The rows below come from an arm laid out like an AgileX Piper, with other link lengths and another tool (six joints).
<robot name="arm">
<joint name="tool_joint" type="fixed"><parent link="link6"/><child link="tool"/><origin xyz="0.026 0.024 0.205" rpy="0 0.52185 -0.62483"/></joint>
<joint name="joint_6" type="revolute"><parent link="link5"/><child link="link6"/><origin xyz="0 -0.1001 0" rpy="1.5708 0 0"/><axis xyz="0 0 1"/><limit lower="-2.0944" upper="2.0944"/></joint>
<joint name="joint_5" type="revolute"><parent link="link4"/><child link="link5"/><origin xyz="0 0 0" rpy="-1.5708 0 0"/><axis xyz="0 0 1"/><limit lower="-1.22" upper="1.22"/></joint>
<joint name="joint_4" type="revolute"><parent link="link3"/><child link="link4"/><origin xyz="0.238 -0.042 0" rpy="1.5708 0 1.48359"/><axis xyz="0 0 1"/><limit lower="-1.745" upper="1.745"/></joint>
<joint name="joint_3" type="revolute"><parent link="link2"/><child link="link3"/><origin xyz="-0.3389 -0.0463 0" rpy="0 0 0"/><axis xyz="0 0 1"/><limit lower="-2.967" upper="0"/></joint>
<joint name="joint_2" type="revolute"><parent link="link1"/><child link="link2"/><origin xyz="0 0 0" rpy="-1.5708 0 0"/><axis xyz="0 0 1"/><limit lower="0" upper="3.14"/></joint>
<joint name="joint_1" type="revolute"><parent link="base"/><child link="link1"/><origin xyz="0 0 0.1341" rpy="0 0 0"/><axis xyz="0 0 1"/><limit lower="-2.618" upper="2.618"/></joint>
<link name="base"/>
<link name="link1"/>
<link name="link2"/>
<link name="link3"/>
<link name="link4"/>
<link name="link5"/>
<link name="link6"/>
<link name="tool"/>
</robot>
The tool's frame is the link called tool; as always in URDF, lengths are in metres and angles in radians.
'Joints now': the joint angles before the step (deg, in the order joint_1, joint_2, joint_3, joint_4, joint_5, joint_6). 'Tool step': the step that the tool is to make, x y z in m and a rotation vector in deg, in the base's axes. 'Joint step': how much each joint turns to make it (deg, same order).
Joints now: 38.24 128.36 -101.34 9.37 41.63 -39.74
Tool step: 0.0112 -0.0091 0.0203 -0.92 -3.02 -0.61
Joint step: 0.00 -2.09 -0.23 -3.94 0.33 2.32
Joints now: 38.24 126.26 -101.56 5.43 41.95 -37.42
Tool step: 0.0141 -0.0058 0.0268 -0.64 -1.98 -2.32
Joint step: 0.00 -0.83 -4.39 -4.05 3.90 4.28
